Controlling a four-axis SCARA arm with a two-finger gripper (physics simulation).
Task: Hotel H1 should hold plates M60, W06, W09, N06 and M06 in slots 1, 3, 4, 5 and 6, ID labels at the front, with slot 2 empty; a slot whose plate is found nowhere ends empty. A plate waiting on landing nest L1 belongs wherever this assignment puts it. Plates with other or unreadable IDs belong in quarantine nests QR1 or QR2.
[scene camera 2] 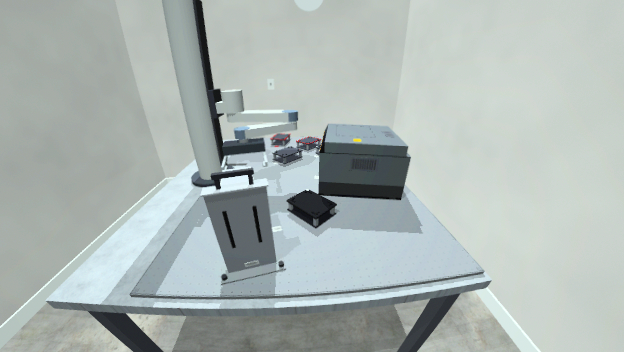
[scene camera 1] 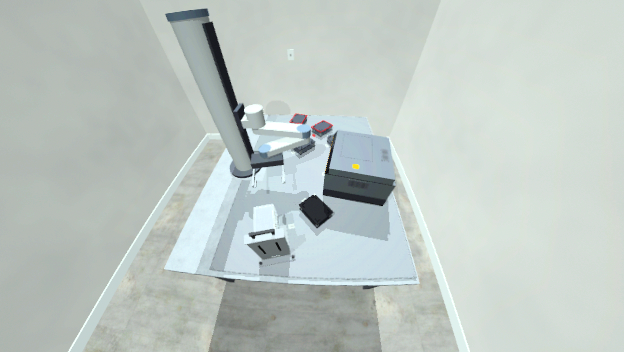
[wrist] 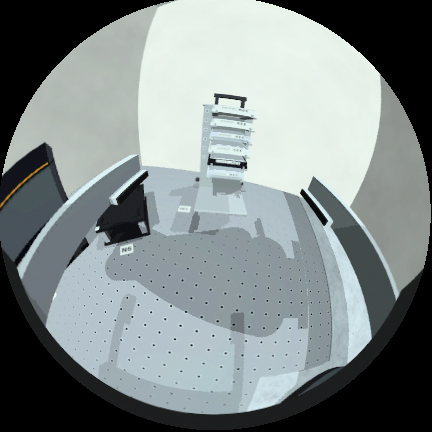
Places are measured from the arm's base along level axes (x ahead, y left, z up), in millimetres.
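Pixels of known places: gripper, fingertip midpoint: (scene camera 2: 244, 166) (scene camera 1: 268, 184) (wrist: 229, 168); arm's base, origin of the base link: (scene camera 1: 246, 165).
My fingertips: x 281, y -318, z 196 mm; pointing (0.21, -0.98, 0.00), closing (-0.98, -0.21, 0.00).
Ahead of a thing's pixels: the offset from my fingertips to its top centre. "spot": to the spot under its first point.
My gripper (scene camera 1: 269, 184) (scene camera 2: 245, 166) (wrist: 229, 168) is open and empty, above the board between the column and hotel. The hotel (scene camera 1: 270, 245) (scene camera 2: 242, 230) (wrist: 205, 140) stands ahead of it, with its open front towards the wrist camera. White plates with front labels are stacked in it; their IDs are too small to read. The second level from the bottom shows a dark-edged item @[dx +40, dy -229, dz -41 mm] (wrist: 227, 163); I cannot tell whether it is a plate. Two red-rimmed quarantine nests @[spot: dx +70, dy +874, dz -133 mm] (scene camera 1: 298, 119) @[spot: dx +296, dy +762, dz -133 mm] (scene camera 1: 322, 126) (scene camera 2: 280, 138) (scene camera 2: 308, 142) stand at the back. Landing nest L1 is largely hidden behind the instrument.
A black stand (scene camera 1: 316, 210) (scene camera 2: 311, 207) (wrist: 125, 212), beside an N6 tag @[dx +183, dy +21, dz -183 mm] (wrist: 126, 249), stands between hotel and instrument. The large grey instrument @[dx +514, dy +204, dz +72 mm] (scene camera 1: 362, 162) (scene camera 2: 365, 170) (wrist: 25, 215) is on the right in the scene views. A dark grey stand (scene camera 1: 304, 148) (scene camera 2: 287, 154) is behind the gripper.
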